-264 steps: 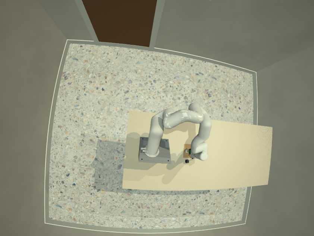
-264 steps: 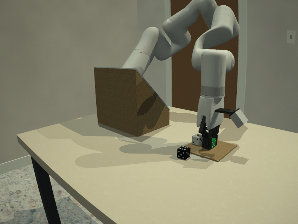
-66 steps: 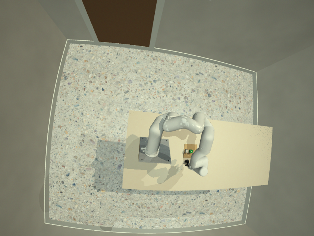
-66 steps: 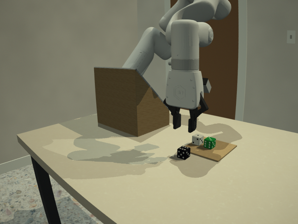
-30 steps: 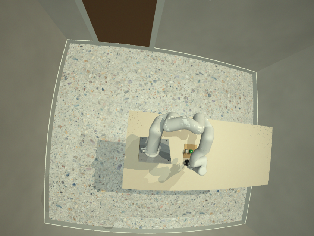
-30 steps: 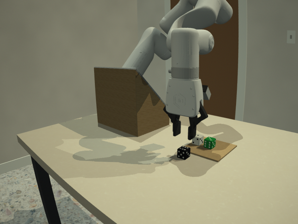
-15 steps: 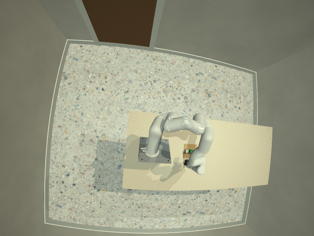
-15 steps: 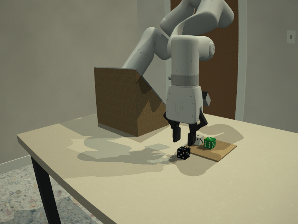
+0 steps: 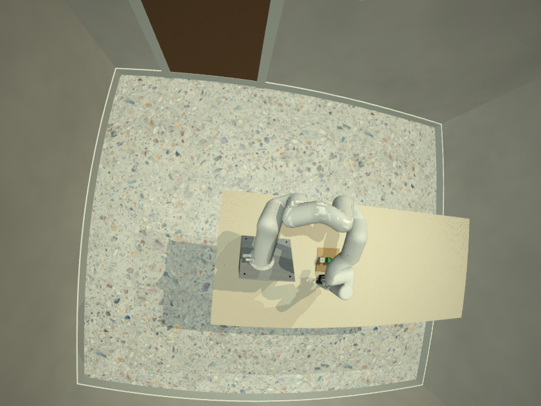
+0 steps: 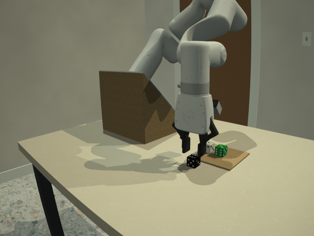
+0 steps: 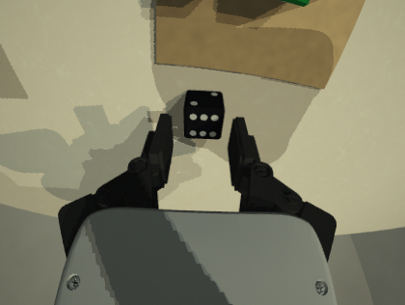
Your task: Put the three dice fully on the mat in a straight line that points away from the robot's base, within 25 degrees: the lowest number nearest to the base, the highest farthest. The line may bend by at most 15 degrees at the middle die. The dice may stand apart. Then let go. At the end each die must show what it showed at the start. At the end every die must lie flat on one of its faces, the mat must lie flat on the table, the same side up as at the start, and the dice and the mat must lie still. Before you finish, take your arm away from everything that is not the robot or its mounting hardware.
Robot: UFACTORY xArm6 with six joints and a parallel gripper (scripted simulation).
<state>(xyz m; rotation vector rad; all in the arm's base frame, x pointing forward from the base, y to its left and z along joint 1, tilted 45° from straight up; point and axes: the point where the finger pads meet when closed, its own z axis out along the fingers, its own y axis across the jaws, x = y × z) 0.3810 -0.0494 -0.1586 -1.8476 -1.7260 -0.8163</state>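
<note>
Right now my hand is 4 cm above the black die. The rest, counted from my hand: white die 11 cm to the left, 4 cm below, 1 cm behind; green die 10 cm to the left, 4 cm below, 4 cm ahead; brown mat 10 cm to the left, 5 cm below, 4 cm ahead.
</note>
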